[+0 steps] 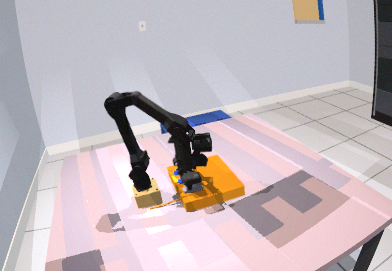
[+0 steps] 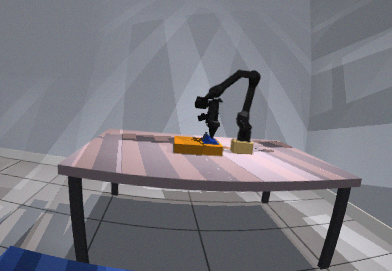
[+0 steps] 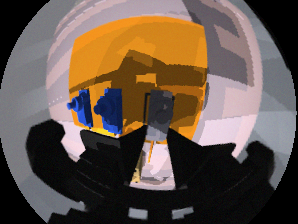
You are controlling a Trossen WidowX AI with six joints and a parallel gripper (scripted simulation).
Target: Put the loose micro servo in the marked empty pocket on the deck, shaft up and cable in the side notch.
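Now: the orange robot deck 140 mm ahead of my gripper tip, 50 mm to the left of it and 40 mm below it.
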